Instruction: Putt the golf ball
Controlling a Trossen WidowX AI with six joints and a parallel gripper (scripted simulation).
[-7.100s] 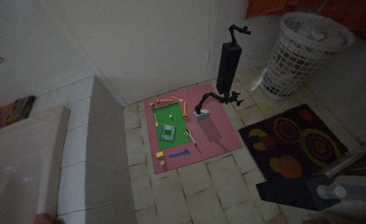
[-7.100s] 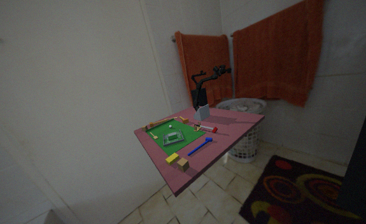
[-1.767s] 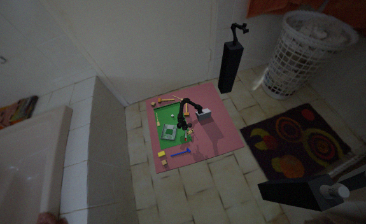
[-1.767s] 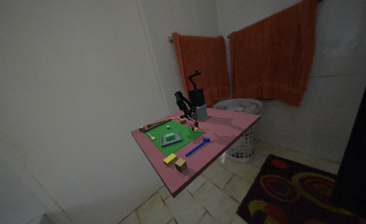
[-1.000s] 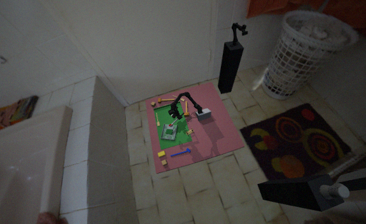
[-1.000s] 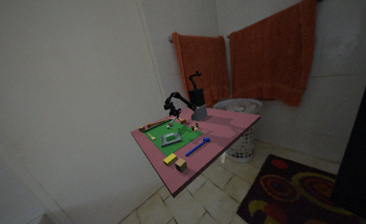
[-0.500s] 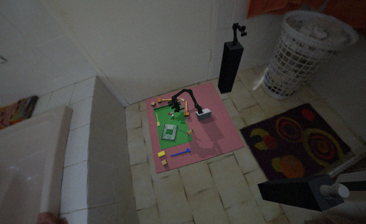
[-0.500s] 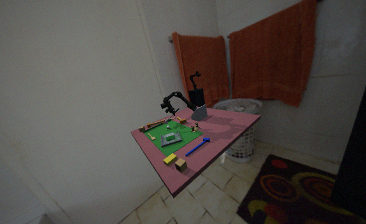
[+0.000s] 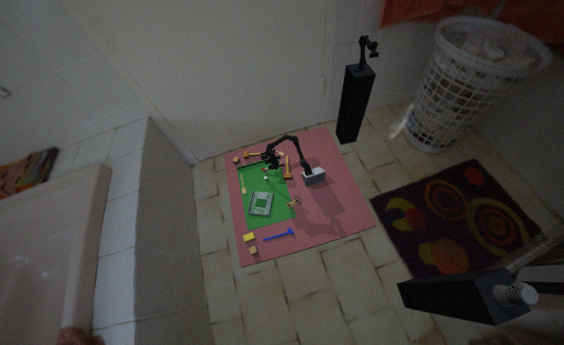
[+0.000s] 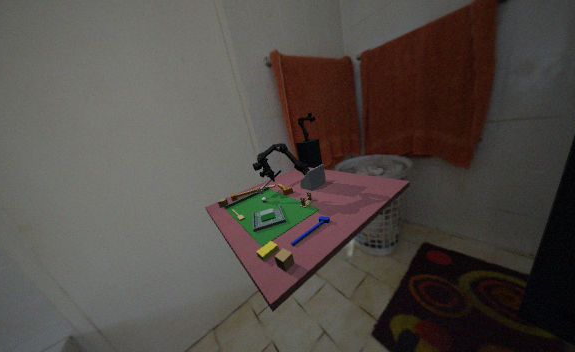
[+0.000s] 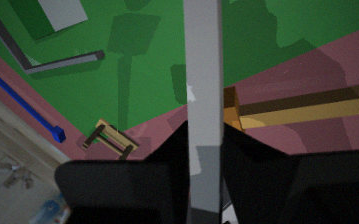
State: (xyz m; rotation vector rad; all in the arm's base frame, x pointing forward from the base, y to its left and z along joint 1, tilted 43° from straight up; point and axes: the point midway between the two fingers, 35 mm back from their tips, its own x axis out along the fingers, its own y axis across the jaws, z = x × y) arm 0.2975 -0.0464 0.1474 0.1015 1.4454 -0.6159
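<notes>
Right now the white golf ball is 140 mm ahead of my gripper tip and 120 mm below it. The rest, counted from my gripper tip: yellow block: 380 mm ahead, 580 mm to the left, 130 mm below; red putter: 40 mm ahead, 20 mm to the right.
</notes>
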